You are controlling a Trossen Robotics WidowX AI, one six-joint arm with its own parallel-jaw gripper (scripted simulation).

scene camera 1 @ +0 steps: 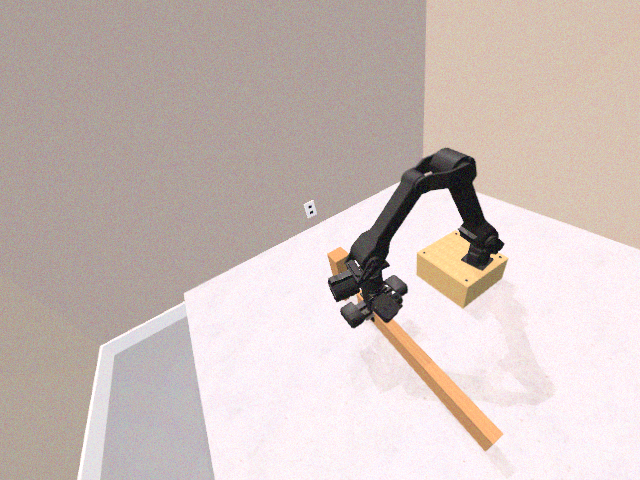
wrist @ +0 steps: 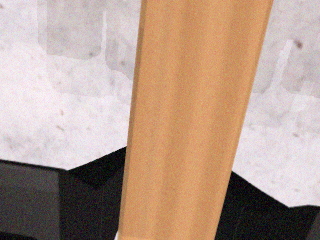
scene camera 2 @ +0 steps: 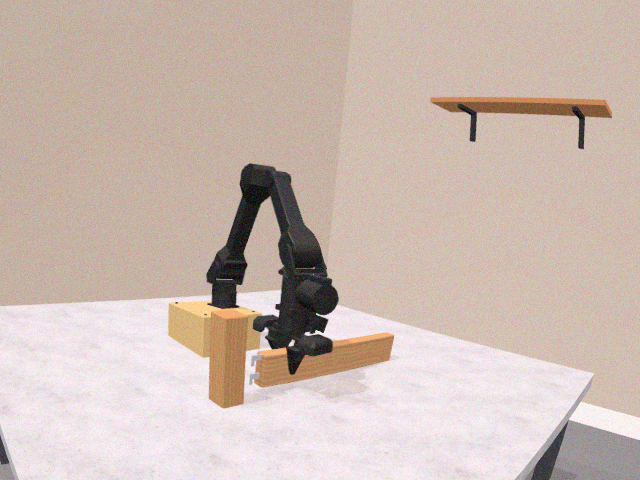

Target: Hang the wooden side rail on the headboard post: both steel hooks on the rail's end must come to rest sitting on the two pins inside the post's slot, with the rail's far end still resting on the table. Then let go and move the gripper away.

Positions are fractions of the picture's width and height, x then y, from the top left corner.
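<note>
I can see my gripper (scene camera 2: 0.45, 0.77), (wrist: 0.53, 0.65). There is a wooden side rail (scene camera 2: 0.42, 0.76), (wrist: 0.60, 0.32), which I can see as well. A headboard post (scene camera 2: 0.36, 0.70) is also there.
</note>
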